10 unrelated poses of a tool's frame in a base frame.
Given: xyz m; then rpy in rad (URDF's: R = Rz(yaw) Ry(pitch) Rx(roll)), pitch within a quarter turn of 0, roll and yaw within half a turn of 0.
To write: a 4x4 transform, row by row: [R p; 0 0 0 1], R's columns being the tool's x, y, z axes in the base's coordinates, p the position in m. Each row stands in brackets. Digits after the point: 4 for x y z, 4 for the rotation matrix.
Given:
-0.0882 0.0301 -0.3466 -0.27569 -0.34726 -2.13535
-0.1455 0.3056 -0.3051 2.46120 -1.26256 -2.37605
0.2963 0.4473 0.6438 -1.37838 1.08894 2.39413
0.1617 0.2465 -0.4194 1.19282 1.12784 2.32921
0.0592 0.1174 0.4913 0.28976 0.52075 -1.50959
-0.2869 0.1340 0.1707 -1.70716 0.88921 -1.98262
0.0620 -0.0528 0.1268 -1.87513 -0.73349 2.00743
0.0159 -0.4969 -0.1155 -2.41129 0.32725 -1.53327
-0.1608 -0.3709 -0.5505 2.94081 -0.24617 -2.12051
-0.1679 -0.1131 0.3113 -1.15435 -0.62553 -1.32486
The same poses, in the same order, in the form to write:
[[-0.5031 0.7634 0.4052 -0.0882], [-0.7944 -0.5931 0.1310 0.0301], [0.3403 -0.2560 0.9048 -0.3466], [0 0 0 1]]
[[-0.2187 -0.1064 -0.9700 -0.1455], [-0.2102 0.9758 -0.0597 0.3056], [0.9529 0.1909 -0.2358 -0.3051], [0 0 0 1]]
[[-0.3399 0.5079 -0.7915 0.2963], [0.3150 -0.7315 -0.6047 0.4473], [-0.8861 -0.4549 0.0886 0.6438], [0 0 0 1]]
[[-0.2948 -0.8454 0.4454 0.1617], [0.3111 0.3558 0.8813 0.2465], [-0.9035 0.3984 0.1582 -0.4194], [0 0 0 1]]
[[0.0531 0.9652 -0.2560 0.0592], [-0.8658 -0.0833 -0.4934 0.1174], [-0.4975 0.2478 0.8313 0.4913], [0 0 0 1]]
[[-0.2522 0.1834 0.9501 -0.2869], [-0.5774 0.7595 -0.2998 0.1340], [-0.7766 -0.6242 -0.0856 0.1707], [0 0 0 1]]
[[-0.3141 0.0014 -0.9494 0.0620], [0.6731 0.7055 -0.2217 -0.0528], [0.6695 -0.7087 -0.2226 0.1268], [0 0 0 1]]
[[0.0355 -0.7525 0.6576 0.0159], [-0.9463 0.1863 0.2643 -0.4969], [-0.3214 -0.6317 -0.7054 -0.1155], [0 0 0 1]]
[[-0.5067 -0.8102 -0.2948 -0.1608], [-0.8270 0.5534 -0.0994 -0.3709], [0.2437 0.1934 -0.9504 -0.5505], [0 0 0 1]]
[[0.1974 0.5227 0.8293 -0.1679], [-0.7863 -0.4209 0.4524 -0.1131], [0.5855 -0.7414 0.3279 0.3113], [0 0 0 1]]

